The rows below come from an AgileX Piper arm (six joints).
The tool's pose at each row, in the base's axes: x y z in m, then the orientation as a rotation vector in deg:
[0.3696, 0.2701, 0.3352, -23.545, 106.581, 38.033]
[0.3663, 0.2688, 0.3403, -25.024, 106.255, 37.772]
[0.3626, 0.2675, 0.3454, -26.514, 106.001, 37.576]
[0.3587, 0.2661, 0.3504, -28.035, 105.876, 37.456]
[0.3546, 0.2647, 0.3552, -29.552, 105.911, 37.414]
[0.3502, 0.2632, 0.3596, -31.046, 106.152, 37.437]
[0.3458, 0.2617, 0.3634, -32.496, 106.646, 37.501]
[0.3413, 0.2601, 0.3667, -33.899, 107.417, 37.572]
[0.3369, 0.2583, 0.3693, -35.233, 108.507, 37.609]
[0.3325, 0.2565, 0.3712, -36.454, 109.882, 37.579]
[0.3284, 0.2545, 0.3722, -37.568, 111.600, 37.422]
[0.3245, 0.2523, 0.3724, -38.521, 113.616, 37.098]
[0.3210, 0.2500, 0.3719, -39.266, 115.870, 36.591]
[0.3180, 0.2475, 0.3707, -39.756, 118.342, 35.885]
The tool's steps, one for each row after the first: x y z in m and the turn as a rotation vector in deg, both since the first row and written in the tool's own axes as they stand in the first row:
[-0.0035, 0.0021, -0.0046, -0.558, 0.199, -1.146]
[-0.0069, 0.0045, -0.0096, -1.159, 0.480, -2.239]
[-0.0102, 0.0068, -0.0147, -1.812, 0.901, -3.267]
[-0.0131, 0.0093, -0.0199, -2.497, 1.477, -4.197]
[-0.0156, 0.0117, -0.0253, -3.187, 2.243, -5.006]
[-0.0175, 0.0139, -0.0305, -3.848, 3.229, -5.679]
[-0.0190, 0.0161, -0.0357, -4.453, 4.454, -6.221]
[-0.0198, 0.0178, -0.0408, -4.956, 5.946, -6.625]
[-0.0200, 0.0193, -0.0457, -5.320, 7.652, -6.893]
[-0.0194, 0.0203, -0.0502, -5.503, 9.626, -7.037]
[-0.0182, 0.0209, -0.0545, -5.463, 11.804, -7.062]
[-0.0165, 0.0209, -0.0583, -5.181, 14.115, -6.967]
[-0.0143, 0.0203, -0.0618, -4.634, 16.524, -6.741]

